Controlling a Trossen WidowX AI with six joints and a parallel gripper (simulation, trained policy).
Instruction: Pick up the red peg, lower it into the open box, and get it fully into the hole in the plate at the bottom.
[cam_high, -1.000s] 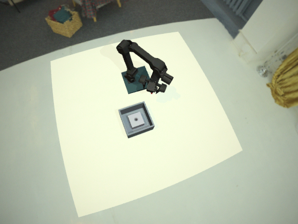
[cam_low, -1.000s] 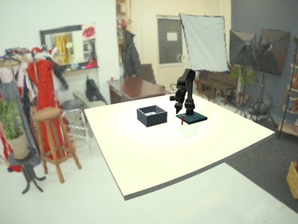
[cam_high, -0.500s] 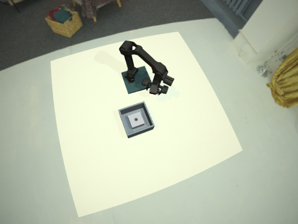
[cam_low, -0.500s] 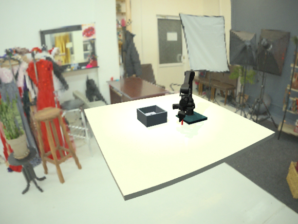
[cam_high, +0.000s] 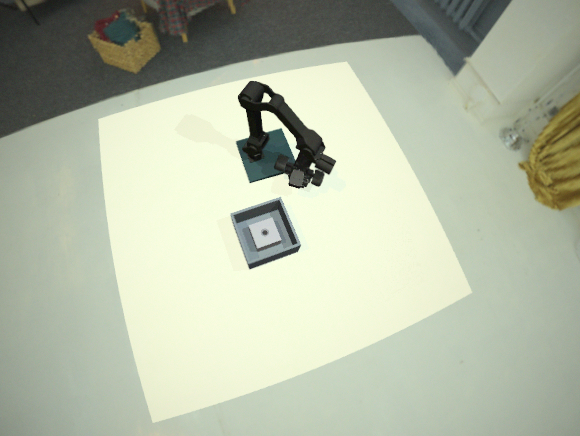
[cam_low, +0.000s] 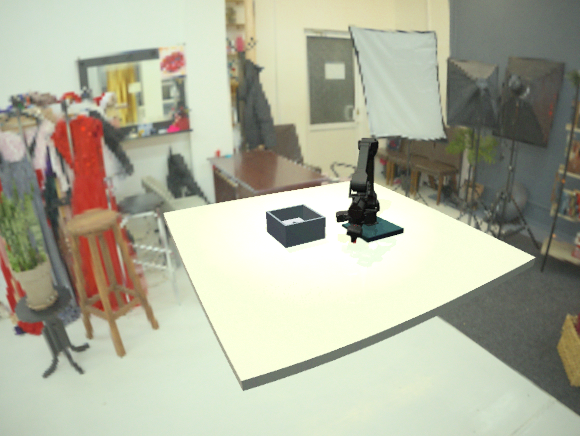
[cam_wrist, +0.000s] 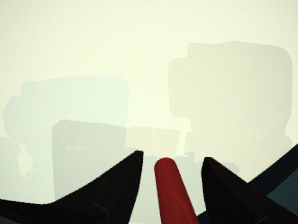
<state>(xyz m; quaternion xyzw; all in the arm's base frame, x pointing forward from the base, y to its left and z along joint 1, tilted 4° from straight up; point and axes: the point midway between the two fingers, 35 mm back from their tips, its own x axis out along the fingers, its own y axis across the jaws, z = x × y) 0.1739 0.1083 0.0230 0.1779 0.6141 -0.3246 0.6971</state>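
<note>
Right now the grey box is 170 mm ahead of my gripper tip, 190 mm to the right of it and 20 mm above it. The rest, counted from my gripper tip: red peg: 10 mm behind, 10 mm to the left, 30 mm above.
</note>
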